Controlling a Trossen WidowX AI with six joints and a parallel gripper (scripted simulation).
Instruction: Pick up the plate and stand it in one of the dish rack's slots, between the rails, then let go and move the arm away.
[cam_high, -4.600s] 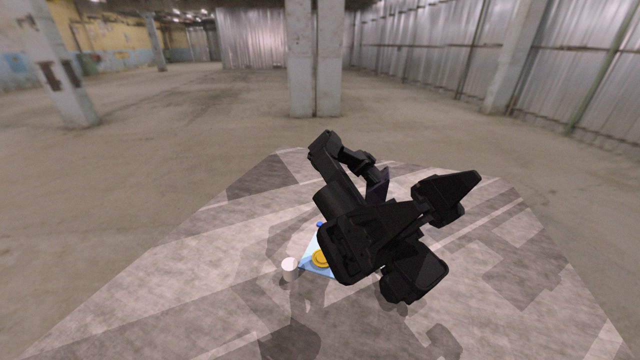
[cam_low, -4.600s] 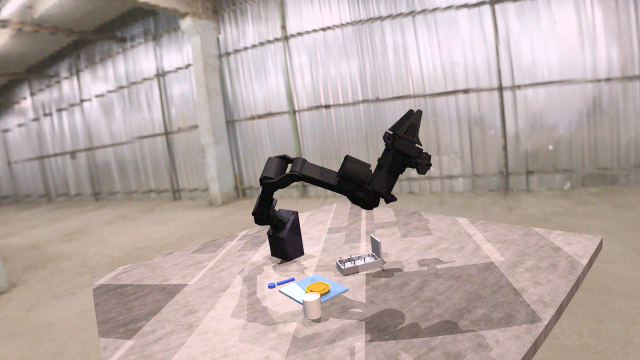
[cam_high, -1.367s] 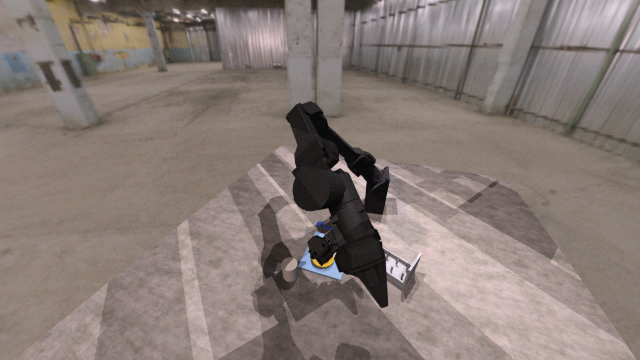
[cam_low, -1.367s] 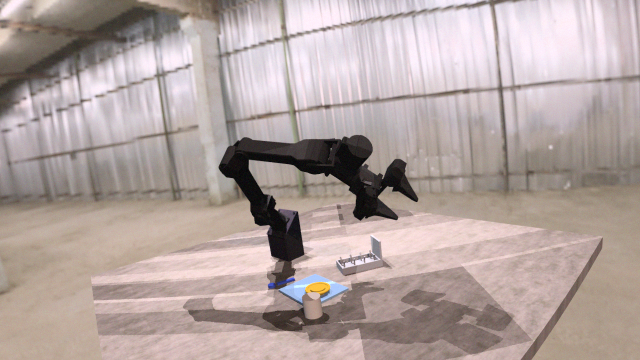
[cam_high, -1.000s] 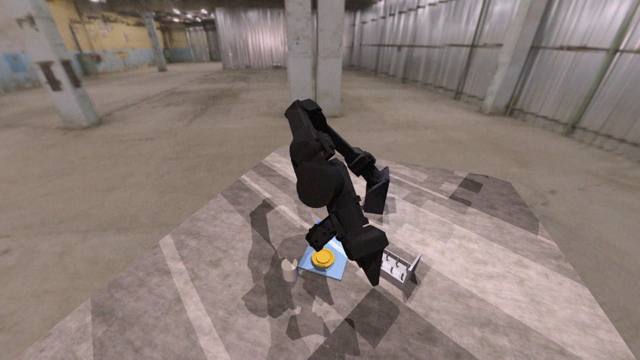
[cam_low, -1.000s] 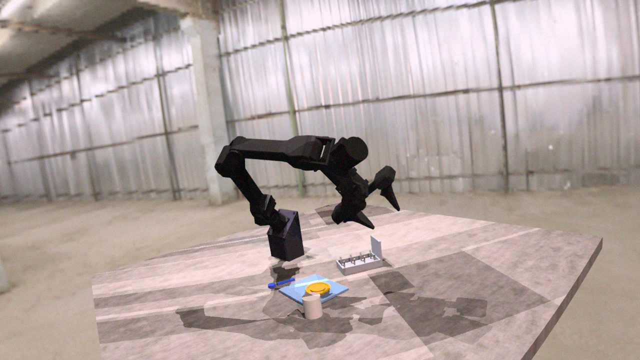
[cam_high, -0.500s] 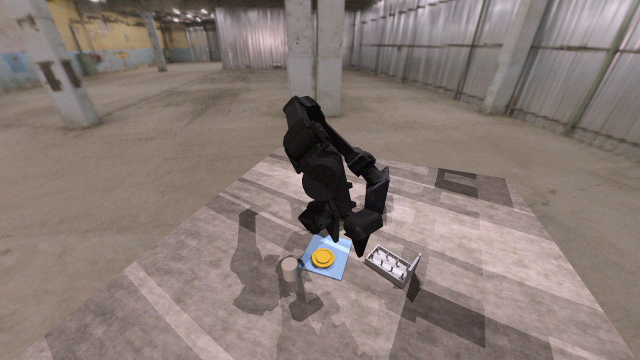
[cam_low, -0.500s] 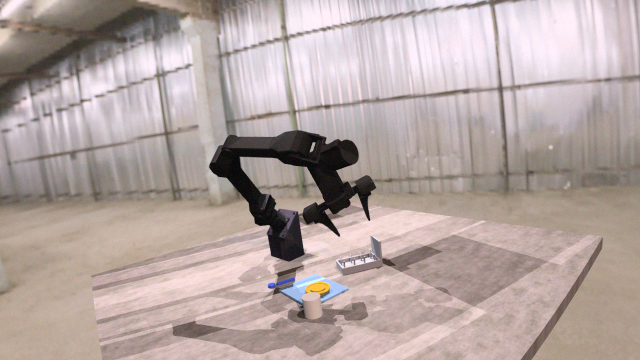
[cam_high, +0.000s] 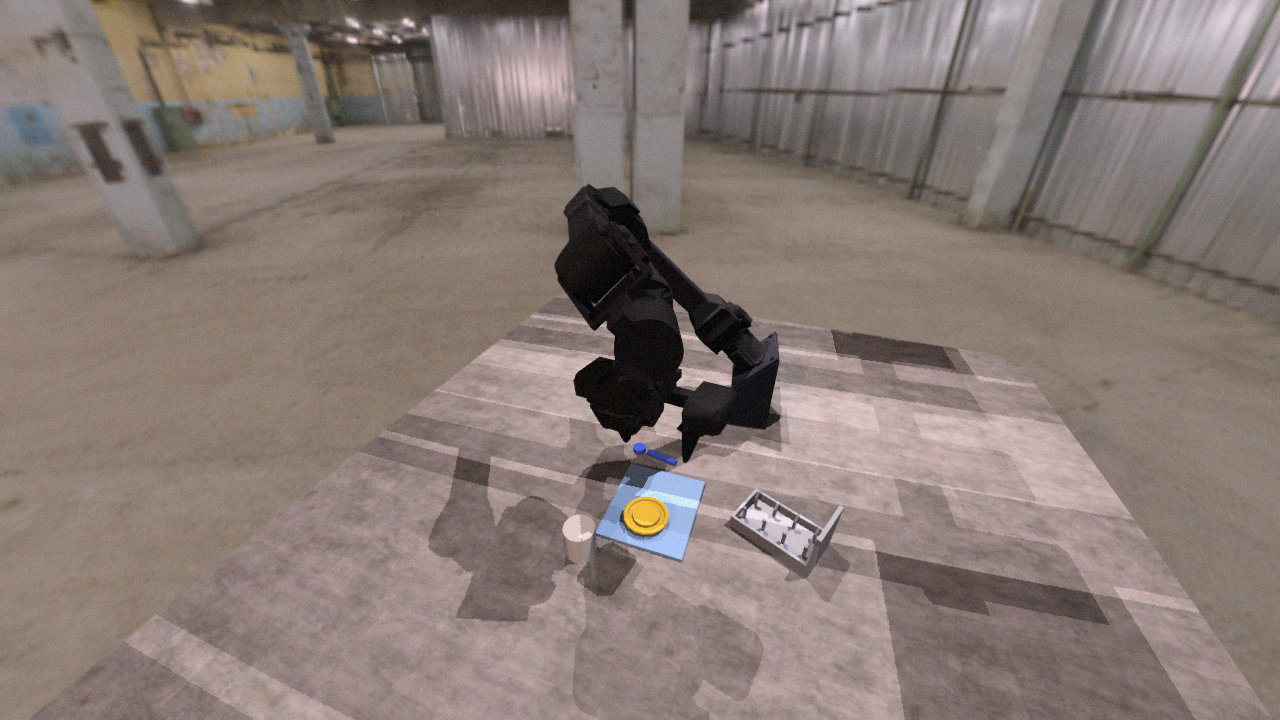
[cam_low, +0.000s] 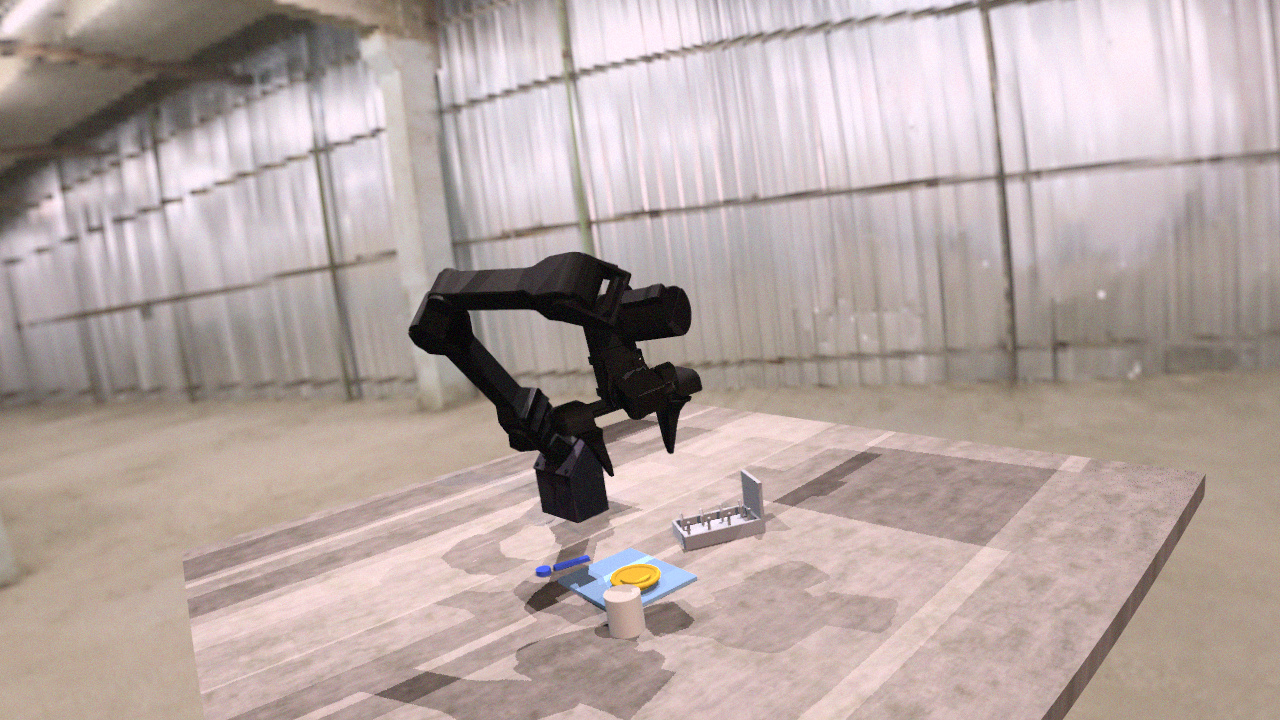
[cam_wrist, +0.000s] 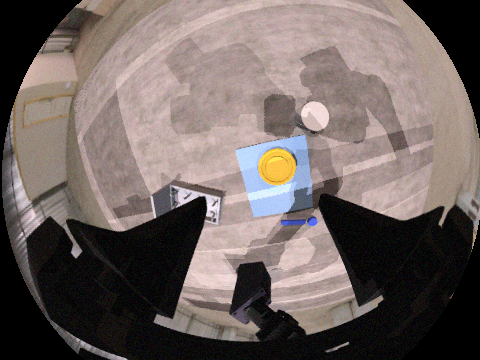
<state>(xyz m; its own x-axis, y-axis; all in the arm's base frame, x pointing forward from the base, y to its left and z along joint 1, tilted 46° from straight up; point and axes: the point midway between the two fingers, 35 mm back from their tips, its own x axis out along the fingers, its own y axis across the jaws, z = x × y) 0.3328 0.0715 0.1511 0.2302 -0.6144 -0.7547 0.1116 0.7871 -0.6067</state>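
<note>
The yellow plate lies 20 mm behind my gripper tip, 20 mm to the right of it and 160 mm below it. From my gripper tip the other things lie so: grey dish rack 80 mm behind, 170 mm to the left, 150 mm below; then beige cup 60 mm ahead, 90 mm to the right, 150 mm below; then small blue utensil 160 mm behind, 70 mm to the right, 170 mm below.
</note>
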